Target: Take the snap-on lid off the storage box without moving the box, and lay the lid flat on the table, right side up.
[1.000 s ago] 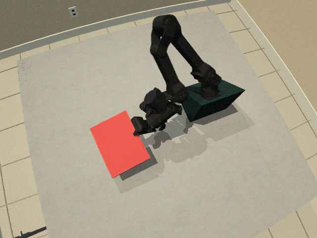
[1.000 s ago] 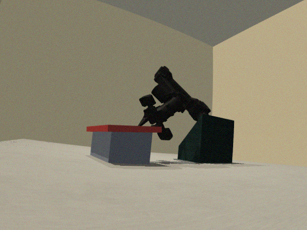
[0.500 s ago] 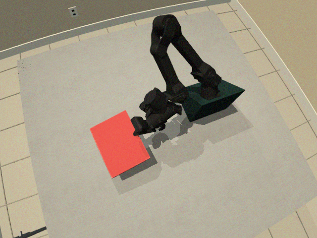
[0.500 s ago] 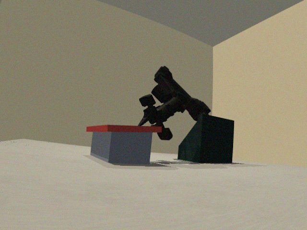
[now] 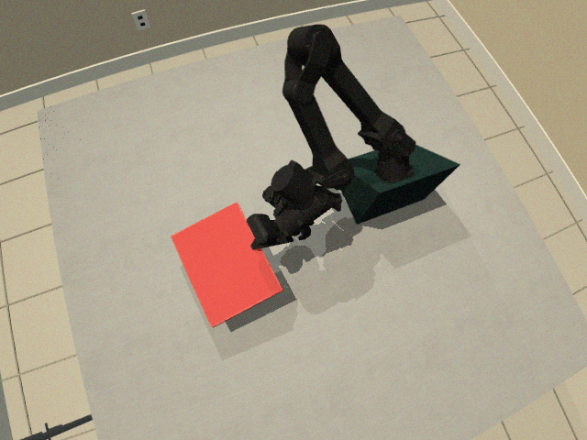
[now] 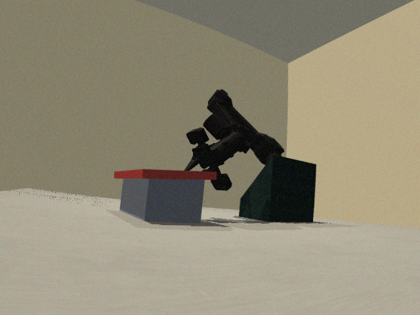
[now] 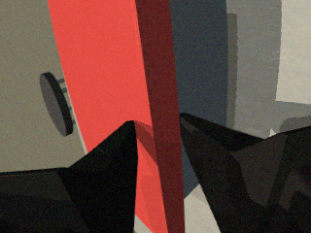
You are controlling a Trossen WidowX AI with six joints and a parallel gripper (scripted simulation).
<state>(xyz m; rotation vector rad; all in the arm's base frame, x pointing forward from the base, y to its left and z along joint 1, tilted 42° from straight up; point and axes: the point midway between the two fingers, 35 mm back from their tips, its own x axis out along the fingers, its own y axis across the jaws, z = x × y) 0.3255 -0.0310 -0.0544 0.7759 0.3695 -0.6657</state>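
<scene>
My gripper tip is 80 mm short of the red lid and 10 mm to the right of it. Also, from my gripper tip: grey-blue storage box: 70 mm ahead, 60 mm below, 10 mm to the left.
</scene>
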